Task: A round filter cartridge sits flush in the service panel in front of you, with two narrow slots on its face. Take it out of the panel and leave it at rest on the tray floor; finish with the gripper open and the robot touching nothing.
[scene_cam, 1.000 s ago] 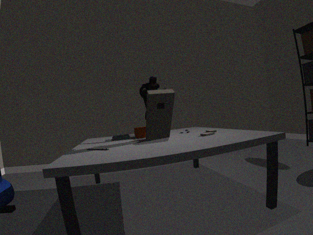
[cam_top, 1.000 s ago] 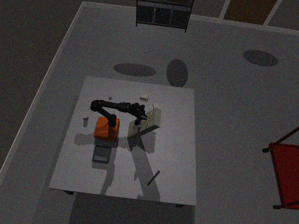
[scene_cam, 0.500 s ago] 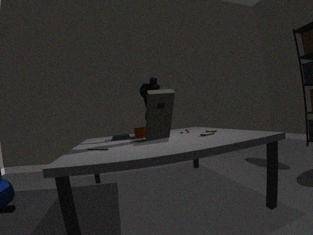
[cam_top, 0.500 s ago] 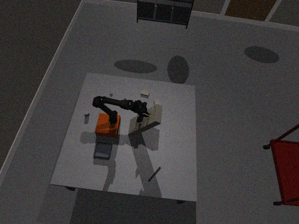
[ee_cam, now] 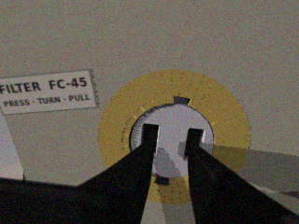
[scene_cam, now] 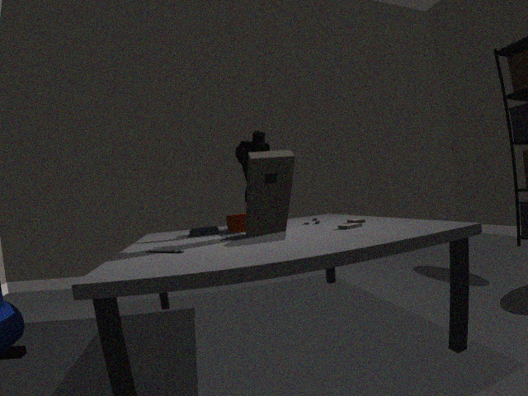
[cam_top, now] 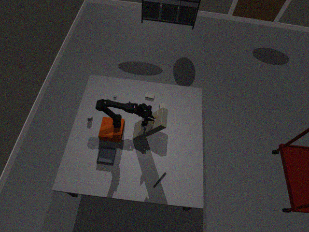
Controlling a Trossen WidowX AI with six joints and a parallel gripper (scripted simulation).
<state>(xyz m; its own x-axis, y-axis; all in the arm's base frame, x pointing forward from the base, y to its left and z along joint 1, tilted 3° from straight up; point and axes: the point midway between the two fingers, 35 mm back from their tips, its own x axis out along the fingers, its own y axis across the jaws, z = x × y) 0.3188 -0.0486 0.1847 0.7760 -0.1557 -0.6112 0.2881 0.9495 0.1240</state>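
My gripper tip is now 20 mm short of the round filter cartridge and 10 mm above it. From my gripper tip the other things lie so: dark tray 440 mm behind, 210 mm to the right, 260 mm below; beige service panel 30 mm behind, 80 mm below.
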